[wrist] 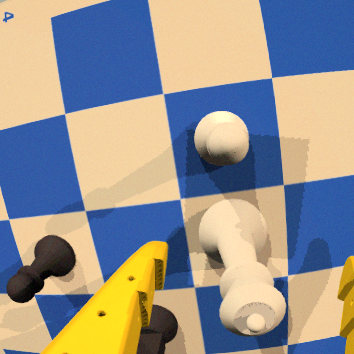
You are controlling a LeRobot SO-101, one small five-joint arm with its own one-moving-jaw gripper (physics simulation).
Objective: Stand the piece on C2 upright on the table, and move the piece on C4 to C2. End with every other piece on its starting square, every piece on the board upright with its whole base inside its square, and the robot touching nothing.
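Frame: origin at the arm's base, x ahead, y left, z up, level; millimetres.
Where they show: hand, its tool point: [165, 259].
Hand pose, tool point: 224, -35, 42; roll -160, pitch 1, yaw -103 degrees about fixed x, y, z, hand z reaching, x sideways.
Things, the pixels of their top centre, and the offset from my tool point, as dx, dy, dz. "*": a spot on its surface instead.
- tall white piece, centre of its top: [256, 329] -10, -19, +16
- small black pawn, centre of its top: [12, 295] -12, +55, -5
- white pawn, centre of its top: [229, 146] +25, -20, -5
- dark piece, a spot on its surface: [161, 325] * -45, +13, -29
- beige board, centre of its top: [140, 250] -14, +17, -36
A tall white piece [246, 265] with a small ball on top stands upright on the beige square C2, its base inside that square. A small black pawn [54, 255] stands upright on the beige square C4, at the left. My gripper [254, 252] is open. Its fixed jaw is left of the white piece and its moving jaw shows at the right edge, with a gap on each side of the piece. Neither jaw presses on it. How high the tips are above the board is hard to tell.
A white pawn [221, 138] stands on the blue square D2, just above the tall white piece in the view. A dark piece [161, 325] stands close by the left jaw, partly hidden behind it. The blue and beige board [210, 40] fills the background.
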